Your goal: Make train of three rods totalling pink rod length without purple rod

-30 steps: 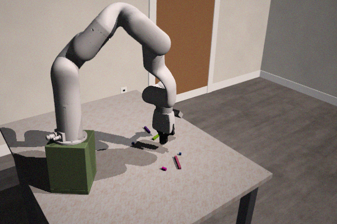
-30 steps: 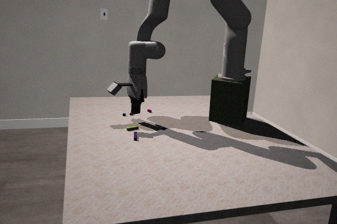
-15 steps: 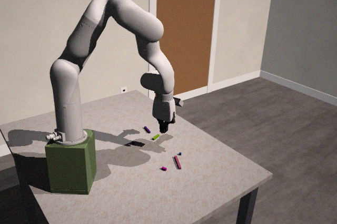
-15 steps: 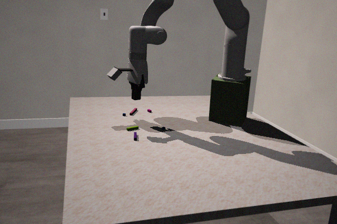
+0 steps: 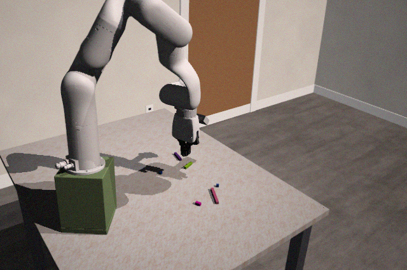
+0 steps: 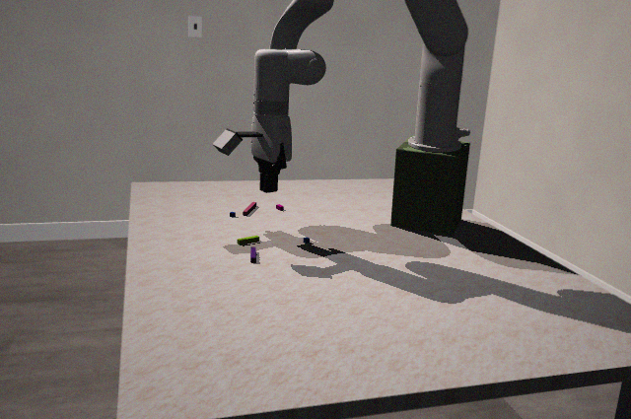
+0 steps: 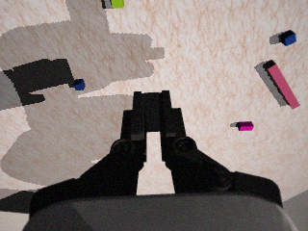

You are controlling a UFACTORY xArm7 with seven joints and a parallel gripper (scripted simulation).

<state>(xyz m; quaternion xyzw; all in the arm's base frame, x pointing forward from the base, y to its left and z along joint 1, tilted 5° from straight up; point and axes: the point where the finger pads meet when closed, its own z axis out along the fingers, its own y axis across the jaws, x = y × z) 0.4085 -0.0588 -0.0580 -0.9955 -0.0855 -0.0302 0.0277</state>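
Now: hand 60 mm short of the lime rod, 40 mm to the right of it and 120 mm above it. Round my hand: pink rod 30 mm behind, 180 mm to the right, 120 mm below; then grey rod 20 mm below; then purple rod 80 mm ahead, 120 mm to the left, 120 mm below.
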